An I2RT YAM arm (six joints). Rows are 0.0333 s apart.
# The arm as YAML. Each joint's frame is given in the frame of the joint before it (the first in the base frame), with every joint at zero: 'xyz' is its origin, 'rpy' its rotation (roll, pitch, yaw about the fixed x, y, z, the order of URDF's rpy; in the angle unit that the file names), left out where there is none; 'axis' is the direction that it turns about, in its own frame. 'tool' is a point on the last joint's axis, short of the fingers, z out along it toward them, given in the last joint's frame.
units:
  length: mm
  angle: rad
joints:
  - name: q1
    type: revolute
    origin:
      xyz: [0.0, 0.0, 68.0]
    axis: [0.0, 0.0, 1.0]
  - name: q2
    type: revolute
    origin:
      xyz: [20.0, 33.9, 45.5]
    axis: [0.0, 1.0, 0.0]
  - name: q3
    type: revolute
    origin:
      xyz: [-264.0, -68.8, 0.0]
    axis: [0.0, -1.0, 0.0]
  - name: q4
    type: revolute
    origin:
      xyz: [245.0, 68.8, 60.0]
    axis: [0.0, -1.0, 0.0]
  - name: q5
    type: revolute
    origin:
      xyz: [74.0, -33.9, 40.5]
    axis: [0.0, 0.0, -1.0]
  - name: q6
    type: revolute
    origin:
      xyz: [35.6, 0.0, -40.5]
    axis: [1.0, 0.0, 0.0]
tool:
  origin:
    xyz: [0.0, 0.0, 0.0]
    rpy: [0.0, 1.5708, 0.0]
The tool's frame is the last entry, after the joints.
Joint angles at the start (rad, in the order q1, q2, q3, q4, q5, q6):
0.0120 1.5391 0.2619 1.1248 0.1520 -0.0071
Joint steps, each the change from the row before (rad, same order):
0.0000 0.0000 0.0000 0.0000 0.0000 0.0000
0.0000 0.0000 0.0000 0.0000 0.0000 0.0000
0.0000 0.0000 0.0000 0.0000 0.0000 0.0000
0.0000 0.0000 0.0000 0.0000 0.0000 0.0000
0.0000 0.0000 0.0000 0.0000 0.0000 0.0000
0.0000 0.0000 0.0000 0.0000 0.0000 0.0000
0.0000 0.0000 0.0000 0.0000 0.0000 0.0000
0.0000 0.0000 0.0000 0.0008 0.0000 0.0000
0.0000 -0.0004 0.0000 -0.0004 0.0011 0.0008
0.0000 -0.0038 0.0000 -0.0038 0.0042 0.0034
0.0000 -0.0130 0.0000 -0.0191 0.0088 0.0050
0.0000 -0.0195 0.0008 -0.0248 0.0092 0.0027
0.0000 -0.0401 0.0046 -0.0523 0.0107 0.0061
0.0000 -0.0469 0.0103 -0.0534 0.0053 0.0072
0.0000 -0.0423 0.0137 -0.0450 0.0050 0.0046
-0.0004 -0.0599 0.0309 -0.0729 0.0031 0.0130
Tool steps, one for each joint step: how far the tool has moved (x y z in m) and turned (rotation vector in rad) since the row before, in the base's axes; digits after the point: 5 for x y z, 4 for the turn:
0.00000 0.00000 0.00000 0.0000 0.0000 0.0000
0.00000 0.00000 0.00000 0.0000 0.0000 0.0000
0.00000 0.00000 0.00000 0.0000 0.0000 0.0000
0.00000 0.00000 0.00000 0.0000 0.0000 0.0000
0.00000 0.00000 0.00000 0.0000 0.0000 0.0000
0.00000 0.00000 0.00000 0.0000 0.0000 0.0000
0.00000 0.00000 0.00000 0.0000 0.0000 0.0000
0.00001 0.00000 0.00009 0.0000 -0.0008 0.0000
-0.00002 -0.00004 0.00005 0.0006 -0.0001 -0.0012
-0.00020 -0.00015 0.00046 0.0027 -0.0005 -0.0047
-0.00077 -0.00032 0.00090 0.0035 0.0053 -0.0095
-0.00093 -0.00033 0.00195 0.0011 0.0041 -0.0095
-0.00140 -0.00039 0.00457 0.0041 0.0066 -0.0115
-0.00070 -0.00019 0.00745 0.0061 -0.0051 -0.0064
-0.00004 -0.00018 0.00834 0.0038 -0.0118 -0.0057
0.00122 -0.00019 0.01438 0.0124 -0.0203 -0.0053

